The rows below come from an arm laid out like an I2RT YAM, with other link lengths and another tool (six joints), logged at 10 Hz.
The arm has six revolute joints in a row. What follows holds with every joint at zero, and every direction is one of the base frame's. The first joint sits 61.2 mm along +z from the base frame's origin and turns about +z. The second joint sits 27.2 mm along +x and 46.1 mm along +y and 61.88 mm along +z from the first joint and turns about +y. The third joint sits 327.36 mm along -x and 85.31 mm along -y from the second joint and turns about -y. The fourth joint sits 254.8 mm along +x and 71.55 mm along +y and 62.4 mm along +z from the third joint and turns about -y. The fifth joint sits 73.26 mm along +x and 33.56 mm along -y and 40.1 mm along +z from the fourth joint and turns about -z. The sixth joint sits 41.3 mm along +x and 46.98 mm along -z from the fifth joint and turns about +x. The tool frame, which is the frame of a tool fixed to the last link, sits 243 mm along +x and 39 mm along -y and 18 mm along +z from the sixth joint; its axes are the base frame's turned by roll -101.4, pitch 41.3 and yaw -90 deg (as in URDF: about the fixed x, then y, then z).
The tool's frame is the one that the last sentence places.
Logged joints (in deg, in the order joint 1, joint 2, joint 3, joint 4, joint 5, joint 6), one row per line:
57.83, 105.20, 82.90, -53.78, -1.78, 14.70
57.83, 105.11, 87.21, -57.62, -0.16, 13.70
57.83, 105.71, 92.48, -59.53, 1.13, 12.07
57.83, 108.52, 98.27, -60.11, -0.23, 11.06
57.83, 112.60, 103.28, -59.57, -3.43, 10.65
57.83, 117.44, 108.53, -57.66, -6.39, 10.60
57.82, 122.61, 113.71, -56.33, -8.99, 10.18
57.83, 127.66, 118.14, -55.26, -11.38, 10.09
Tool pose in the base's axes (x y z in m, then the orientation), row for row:
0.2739, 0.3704, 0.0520, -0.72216, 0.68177, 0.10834, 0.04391
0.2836, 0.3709, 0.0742, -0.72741, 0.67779, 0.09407, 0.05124
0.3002, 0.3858, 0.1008, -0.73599, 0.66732, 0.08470, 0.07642
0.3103, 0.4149, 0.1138, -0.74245, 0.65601, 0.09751, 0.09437
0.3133, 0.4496, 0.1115, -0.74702, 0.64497, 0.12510, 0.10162
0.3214, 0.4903, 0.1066, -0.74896, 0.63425, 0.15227, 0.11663
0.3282, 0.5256, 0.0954, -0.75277, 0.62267, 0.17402, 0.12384
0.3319, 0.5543, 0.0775, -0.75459, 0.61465, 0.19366, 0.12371
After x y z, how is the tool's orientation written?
As a quaternion, x y z w.
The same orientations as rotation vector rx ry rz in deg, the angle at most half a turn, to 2 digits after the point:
-126.48, 119.40, 18.97
-126.83, 118.18, 16.40
-126.40, 114.60, 14.55
-126.16, 111.47, 16.57
-126.40, 109.14, 21.17
-125.64, 106.39, 25.54
-125.76, 104.02, 29.07
-126.07, 102.69, 32.35

